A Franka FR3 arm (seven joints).
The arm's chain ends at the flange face. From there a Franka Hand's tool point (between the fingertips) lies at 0.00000 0.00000 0.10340 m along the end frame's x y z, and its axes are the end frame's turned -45 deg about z.
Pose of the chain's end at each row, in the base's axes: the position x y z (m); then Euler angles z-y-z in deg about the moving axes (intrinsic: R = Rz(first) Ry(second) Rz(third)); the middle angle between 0 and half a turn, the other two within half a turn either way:
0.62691, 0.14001, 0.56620, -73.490, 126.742, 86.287
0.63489, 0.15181, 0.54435, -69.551, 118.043, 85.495
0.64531, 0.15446, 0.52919, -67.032, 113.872, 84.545
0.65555, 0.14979, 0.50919, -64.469, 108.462, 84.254
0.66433, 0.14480, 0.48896, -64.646, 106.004, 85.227
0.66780, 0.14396, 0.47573, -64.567, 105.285, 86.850
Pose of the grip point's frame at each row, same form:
0.65046, 0.06057, 0.50434, -73.490, 126.742, 41.287
0.66677, 0.06630, 0.49574, -69.551, 118.043, 40.495
0.68221, 0.06740, 0.48734, -67.032, 113.872, 39.545
0.69782, 0.06129, 0.47645, -64.469, 108.462, 39.254
0.70689, 0.05498, 0.46045, -64.646, 106.004, 40.227
0.71063, 0.05388, 0.44847, -64.567, 105.285, 41.850

